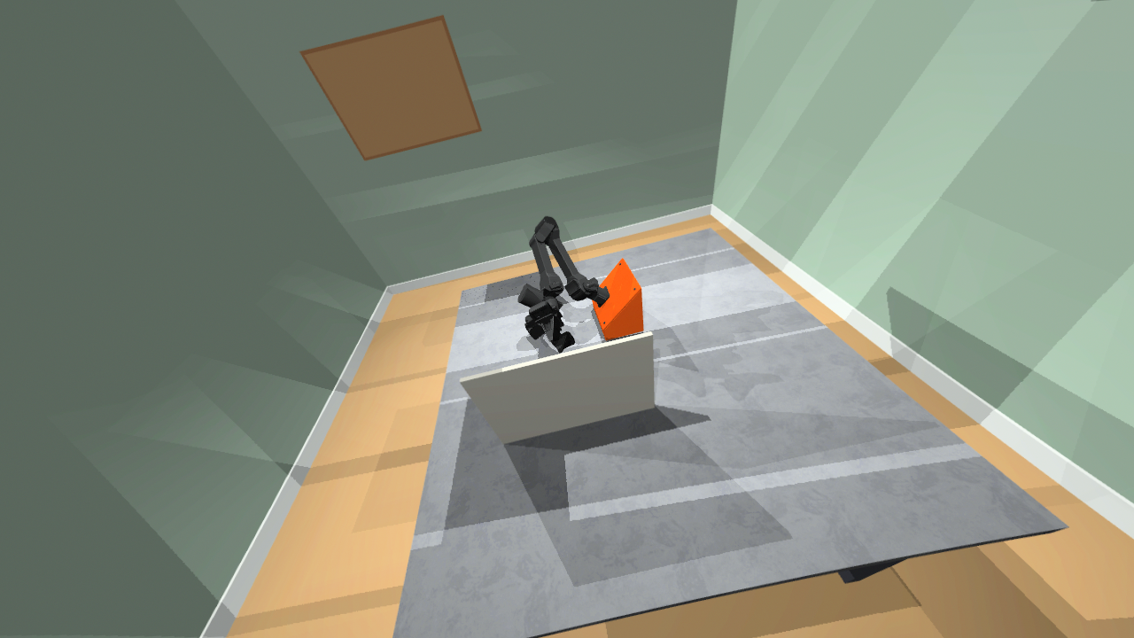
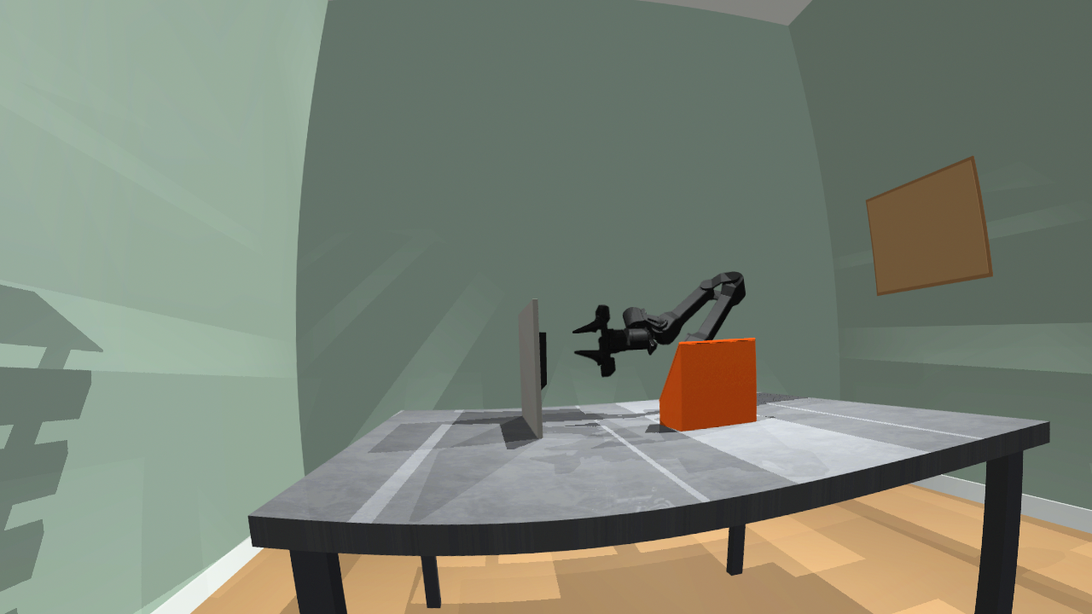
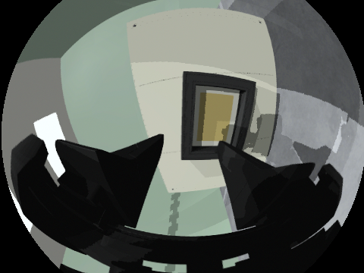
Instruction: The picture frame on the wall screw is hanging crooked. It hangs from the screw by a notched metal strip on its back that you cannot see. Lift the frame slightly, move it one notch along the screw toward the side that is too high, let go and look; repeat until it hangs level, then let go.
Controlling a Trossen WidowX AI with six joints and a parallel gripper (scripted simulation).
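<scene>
The picture frame is 10 cm ahead of my gripper tip, 5 cm below it and 2 cm to the left of it. Round my gripper tip: wall panel: 11 cm ahead, 6 cm below, 1 cm to the left.
</scene>
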